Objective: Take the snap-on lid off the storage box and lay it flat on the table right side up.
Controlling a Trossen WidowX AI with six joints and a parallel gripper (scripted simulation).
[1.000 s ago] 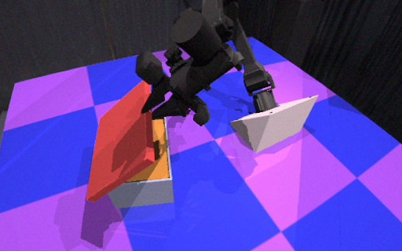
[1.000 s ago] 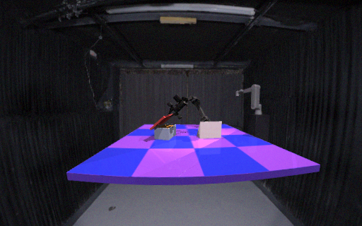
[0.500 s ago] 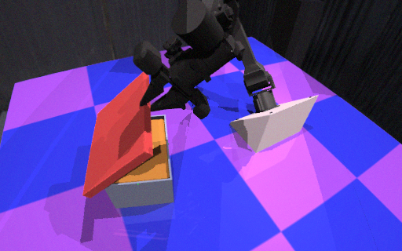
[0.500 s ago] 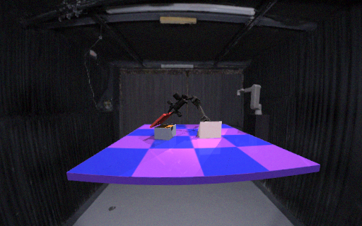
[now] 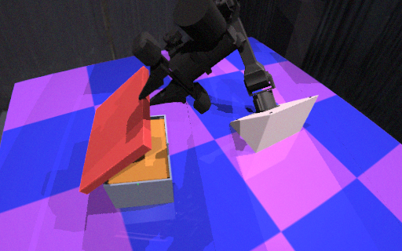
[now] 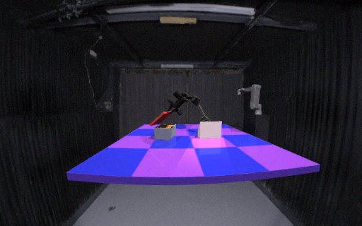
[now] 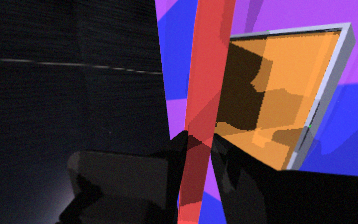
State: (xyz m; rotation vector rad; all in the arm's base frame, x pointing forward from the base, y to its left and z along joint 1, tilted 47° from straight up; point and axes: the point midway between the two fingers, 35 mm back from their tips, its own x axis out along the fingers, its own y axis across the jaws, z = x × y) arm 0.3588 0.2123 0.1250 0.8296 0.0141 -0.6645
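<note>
The red lid lies 60 mm ahead of my gripper tip, 10 mm to the right of it and 50 mm below it. From my gripper tip the other things lie so: storage box (30 mm ahead, 10 mm to the right, 190 mm below).
</note>
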